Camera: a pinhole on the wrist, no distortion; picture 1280 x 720 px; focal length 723.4 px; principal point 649.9 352.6 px. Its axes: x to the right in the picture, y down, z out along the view. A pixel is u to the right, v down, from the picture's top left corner.
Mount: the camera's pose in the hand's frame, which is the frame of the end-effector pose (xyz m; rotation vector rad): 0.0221 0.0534 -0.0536 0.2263 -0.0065 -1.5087
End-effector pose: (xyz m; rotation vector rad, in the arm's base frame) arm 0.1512 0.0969 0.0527 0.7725 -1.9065 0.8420
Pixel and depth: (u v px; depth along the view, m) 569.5 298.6 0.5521
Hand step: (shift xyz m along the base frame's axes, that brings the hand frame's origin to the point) -0.2132 -0.3534 -0.2834
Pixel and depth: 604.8 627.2 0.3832
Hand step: -0.2302 -0.2800 -0.0402
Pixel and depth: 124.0 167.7 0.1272
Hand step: -0.1202 0.0154 -0.0911
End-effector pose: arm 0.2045 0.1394 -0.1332 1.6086 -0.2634 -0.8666
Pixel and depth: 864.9 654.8 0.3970
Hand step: -0.1649 -0.3147 -0.1537
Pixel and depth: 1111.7 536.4 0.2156
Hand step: -0.0918 -0.1165 -0.1223
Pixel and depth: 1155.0 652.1 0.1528
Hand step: -0.0326 -0.0936 -0.0917
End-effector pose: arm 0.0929 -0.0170 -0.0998 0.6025 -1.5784 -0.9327
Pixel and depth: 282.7 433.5 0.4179
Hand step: -0.3562 0.2128 0.1520
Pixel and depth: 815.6 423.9 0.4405
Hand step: -0.3727 0.0236 -0.0979
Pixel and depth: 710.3 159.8 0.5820
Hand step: -0.4339 0.2392 -0.2071
